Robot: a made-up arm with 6 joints.
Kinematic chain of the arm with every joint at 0, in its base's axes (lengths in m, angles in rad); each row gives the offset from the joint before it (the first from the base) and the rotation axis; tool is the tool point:
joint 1: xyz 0 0 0.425 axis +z
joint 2: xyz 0.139 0 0 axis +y
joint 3: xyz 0 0 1.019 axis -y
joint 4: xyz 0 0 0.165 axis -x
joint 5: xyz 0.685 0 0 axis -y
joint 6: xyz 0.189 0 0 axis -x
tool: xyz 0 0 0
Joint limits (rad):
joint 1: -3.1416..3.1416
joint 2: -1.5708..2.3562
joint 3: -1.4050..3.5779
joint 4: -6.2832..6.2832
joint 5: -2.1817..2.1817
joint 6: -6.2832..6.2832
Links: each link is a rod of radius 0.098 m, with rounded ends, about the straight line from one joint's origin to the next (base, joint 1, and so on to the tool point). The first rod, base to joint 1, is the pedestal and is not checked.
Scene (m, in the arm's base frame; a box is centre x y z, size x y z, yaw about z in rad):
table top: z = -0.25
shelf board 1: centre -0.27 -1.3 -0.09 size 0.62 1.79 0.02 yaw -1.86
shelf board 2: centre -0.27 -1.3 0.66 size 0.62 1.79 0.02 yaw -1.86
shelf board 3: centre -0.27 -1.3 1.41 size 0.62 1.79 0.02 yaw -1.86
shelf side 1: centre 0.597 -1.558 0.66 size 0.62 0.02 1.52 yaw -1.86
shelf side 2: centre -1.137 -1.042 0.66 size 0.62 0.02 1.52 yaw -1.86
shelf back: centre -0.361 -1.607 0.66 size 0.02 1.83 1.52 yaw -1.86
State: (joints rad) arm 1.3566 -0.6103 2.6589 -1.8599 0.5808 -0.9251
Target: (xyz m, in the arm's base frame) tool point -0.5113 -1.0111 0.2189
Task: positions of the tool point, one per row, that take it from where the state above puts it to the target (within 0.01 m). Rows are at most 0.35 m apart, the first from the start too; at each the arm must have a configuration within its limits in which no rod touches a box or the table.
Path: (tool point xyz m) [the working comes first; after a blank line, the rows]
Joints at the target: 1.0232 -0.9998 3.0500 -1.8268 0.5141 -0.9251
Straight joint move there: touches shelf board 2.

1: -0.1233 -1.1104 1.0369
2: -0.0754 -0.9499 1.0372
3: -0.0291 -0.7776 1.0185
4: -0.1890 -0.8234 0.7351
5: -0.3230 -0.7631 0.4608
6: -0.3964 -0.6250 0.2189
7: -0.4698 -0.8177 0.2044
8: -0.5113 -1.0111 0.2189

